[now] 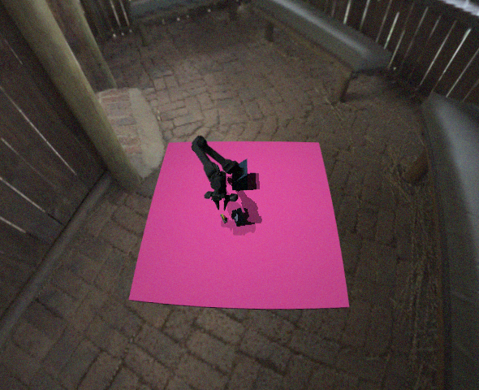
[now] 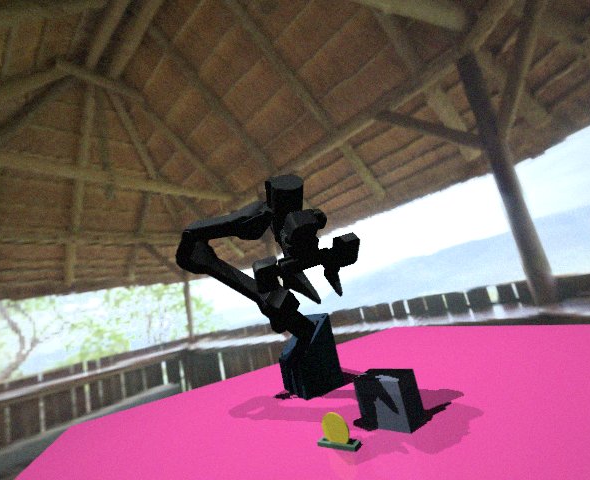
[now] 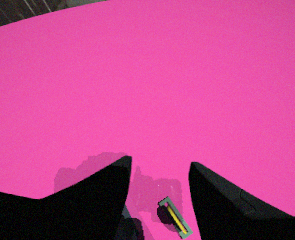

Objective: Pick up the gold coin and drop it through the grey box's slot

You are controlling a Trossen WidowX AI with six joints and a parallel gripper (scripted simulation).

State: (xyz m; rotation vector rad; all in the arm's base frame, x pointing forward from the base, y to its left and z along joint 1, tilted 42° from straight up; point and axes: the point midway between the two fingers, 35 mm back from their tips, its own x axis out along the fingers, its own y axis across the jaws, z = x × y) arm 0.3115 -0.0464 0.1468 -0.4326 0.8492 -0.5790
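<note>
Now: the gold coin 19 cm below my gripper tip, 6 cm behind it and 1 cm to the right of it.
</note>
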